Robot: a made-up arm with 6 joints. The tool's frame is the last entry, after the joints.
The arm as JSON. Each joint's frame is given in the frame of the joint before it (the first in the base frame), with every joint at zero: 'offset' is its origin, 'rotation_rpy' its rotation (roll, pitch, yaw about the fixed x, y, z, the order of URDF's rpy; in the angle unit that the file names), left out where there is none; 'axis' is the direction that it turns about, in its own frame. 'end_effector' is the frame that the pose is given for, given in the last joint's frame.
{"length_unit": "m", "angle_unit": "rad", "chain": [
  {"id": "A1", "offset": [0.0, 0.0, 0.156], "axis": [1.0, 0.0, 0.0]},
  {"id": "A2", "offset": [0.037, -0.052, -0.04], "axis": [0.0, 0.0, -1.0]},
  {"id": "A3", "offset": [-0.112, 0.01, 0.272], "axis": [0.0, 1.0, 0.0]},
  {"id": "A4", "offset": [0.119, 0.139, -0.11], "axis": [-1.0, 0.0, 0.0]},
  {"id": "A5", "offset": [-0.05, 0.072, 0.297], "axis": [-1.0, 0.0, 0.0]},
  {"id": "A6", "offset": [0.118, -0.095, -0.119], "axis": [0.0, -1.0, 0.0]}
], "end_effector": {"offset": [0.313, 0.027, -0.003]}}
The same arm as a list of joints. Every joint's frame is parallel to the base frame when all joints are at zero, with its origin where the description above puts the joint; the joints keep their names.
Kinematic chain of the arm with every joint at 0, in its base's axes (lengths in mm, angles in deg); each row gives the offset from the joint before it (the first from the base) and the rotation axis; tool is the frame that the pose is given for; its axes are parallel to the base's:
A1: xyz 0 0 156 axis +x
A2: xyz 37 -52 -40 axis -z
A3: xyz -112 10 272 axis +y
A4: xyz 119 139 -110 axis -x
A5: xyz -50 72 297 axis -x
A6: xyz 118 -95 -119 axis -y
tool: xyz 313 27 -3

